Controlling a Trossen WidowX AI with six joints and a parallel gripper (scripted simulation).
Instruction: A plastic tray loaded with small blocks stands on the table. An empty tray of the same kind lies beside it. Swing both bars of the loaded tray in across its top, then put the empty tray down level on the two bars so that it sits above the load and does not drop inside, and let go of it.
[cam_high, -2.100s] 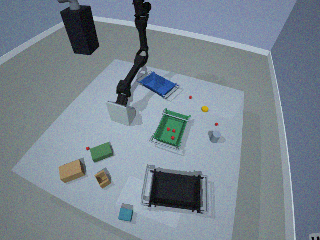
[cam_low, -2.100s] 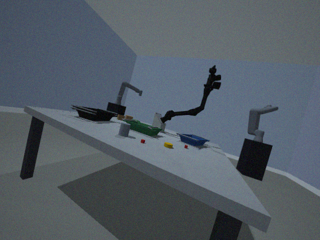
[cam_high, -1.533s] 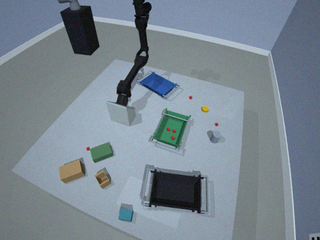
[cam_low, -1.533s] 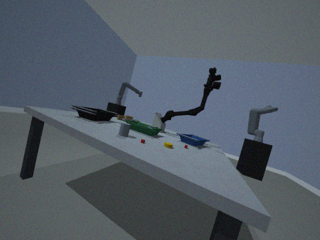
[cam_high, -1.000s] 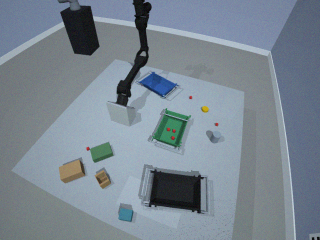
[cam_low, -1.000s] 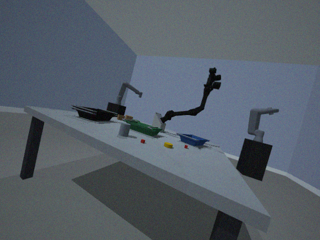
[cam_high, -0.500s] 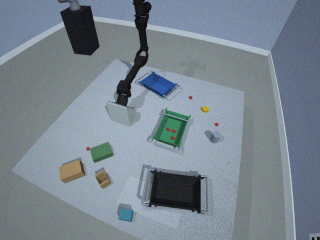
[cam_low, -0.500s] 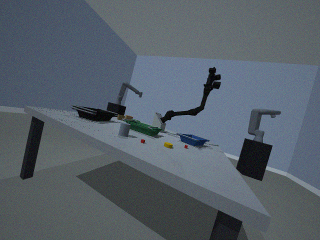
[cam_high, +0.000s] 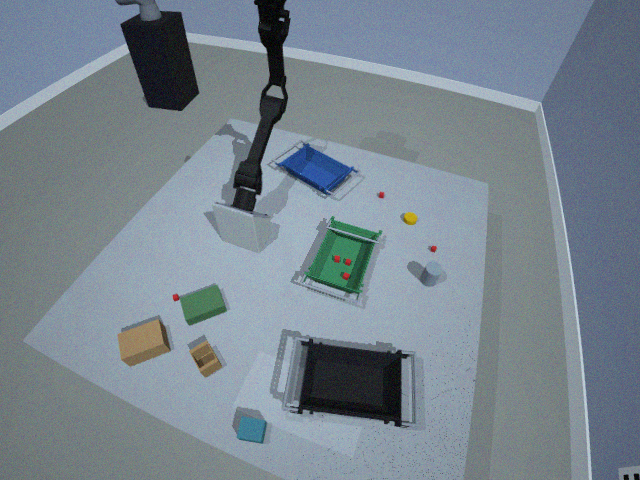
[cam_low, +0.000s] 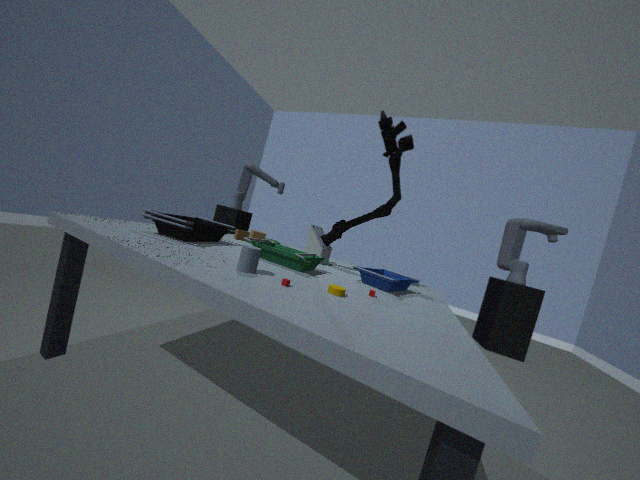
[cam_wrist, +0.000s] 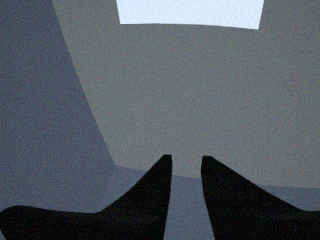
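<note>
The red block is 30 cm ahead of my gripper tip, 24 cm to the right of it and 82 cm below it. Also, from my gripper tip: yellow disc (50 cm ahead, 8 cm to the left, 82 cm below); green box (10 cm behind, 46 cm to the right, 81 cm below); blue tray (9 cm ahead, 23 cm to the left, 78 cm below).
</note>
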